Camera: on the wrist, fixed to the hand. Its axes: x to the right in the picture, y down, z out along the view.
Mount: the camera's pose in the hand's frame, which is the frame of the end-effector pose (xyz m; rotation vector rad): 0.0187 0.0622 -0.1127 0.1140 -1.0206 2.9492
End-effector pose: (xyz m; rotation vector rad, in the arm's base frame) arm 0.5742 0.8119 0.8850 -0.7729 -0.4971 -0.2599
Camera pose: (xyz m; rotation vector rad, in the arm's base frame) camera 0.6525 0.7729 0.7887 -0.7191 0.1638 2.9264
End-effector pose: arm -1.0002 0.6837 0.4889 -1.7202 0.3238 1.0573
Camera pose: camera -0.9746 0.5648 0.4429 -0.7390 -1.3654 -1.8884
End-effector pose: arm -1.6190 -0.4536 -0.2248 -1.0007 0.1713 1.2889
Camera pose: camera -1.6198 -0.5223 -0.3353 -0.6801 -0.5334 -1.9205
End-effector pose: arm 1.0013 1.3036 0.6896 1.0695 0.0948 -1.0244
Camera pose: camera 1.1012 1.3826 0.6632 -0.1989 -1.7789 1.3166
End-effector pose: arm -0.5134 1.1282 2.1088 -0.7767 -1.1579 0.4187
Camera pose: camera -0.3966 1.1456 2.0543 1.0789 -0.2435 -2.1986
